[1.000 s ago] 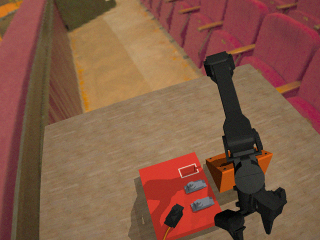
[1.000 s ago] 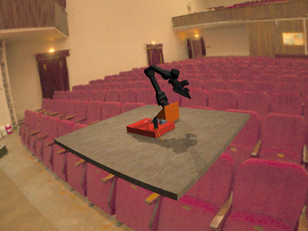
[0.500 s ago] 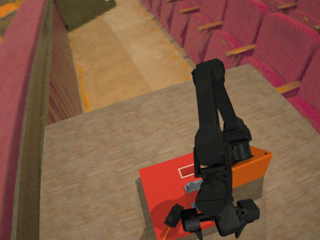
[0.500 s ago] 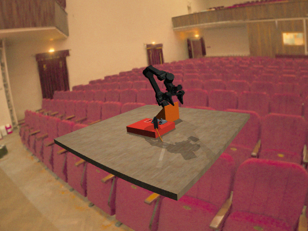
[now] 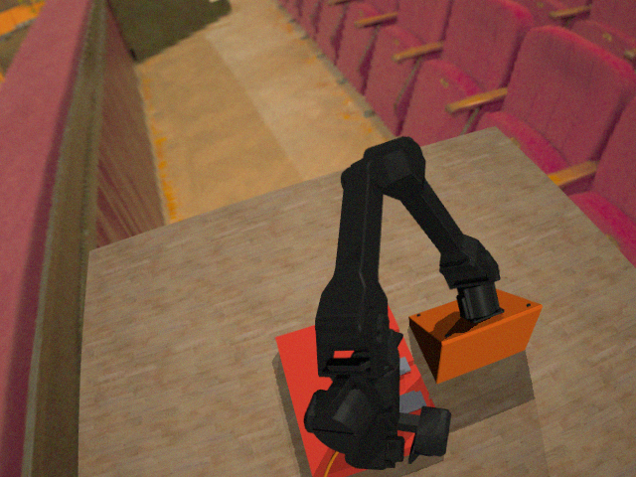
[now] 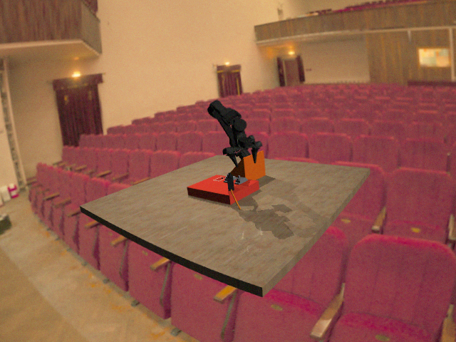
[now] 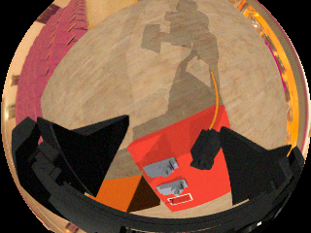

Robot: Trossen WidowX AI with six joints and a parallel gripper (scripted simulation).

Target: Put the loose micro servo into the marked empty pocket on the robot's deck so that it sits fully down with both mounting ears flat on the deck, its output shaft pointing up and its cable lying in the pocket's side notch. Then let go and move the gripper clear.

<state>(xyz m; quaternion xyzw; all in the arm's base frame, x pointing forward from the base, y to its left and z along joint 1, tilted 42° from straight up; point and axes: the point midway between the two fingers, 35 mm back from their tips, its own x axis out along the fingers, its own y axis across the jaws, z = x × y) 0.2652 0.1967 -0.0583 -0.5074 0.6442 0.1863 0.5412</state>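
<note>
My gripper tip is now 18 cm to the left of the red deck, 14 cm above it and 3 cm short of it.
</note>
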